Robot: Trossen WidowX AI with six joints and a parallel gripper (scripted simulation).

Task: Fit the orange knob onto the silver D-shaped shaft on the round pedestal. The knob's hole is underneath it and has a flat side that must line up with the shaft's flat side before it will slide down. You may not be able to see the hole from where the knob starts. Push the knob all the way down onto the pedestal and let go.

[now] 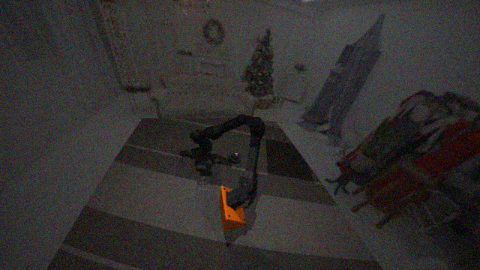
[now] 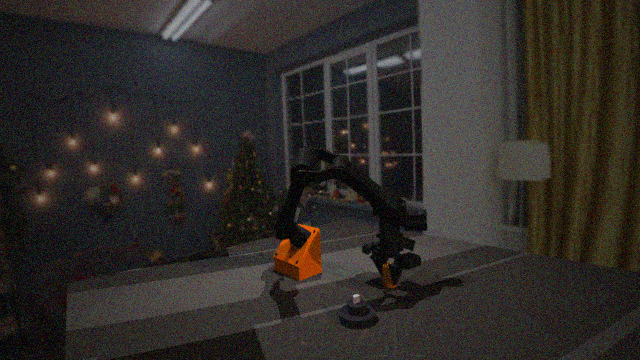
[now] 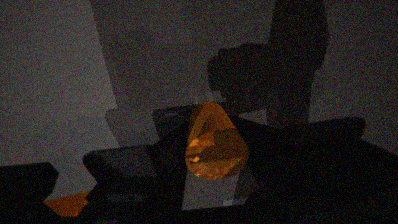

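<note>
Right now the orange knob is 30 mm above my gripper tip. From my gripper tip the other things lie so: round pedestal (200 mm to the right, 70 mm ahead, 20 mm above).
</note>
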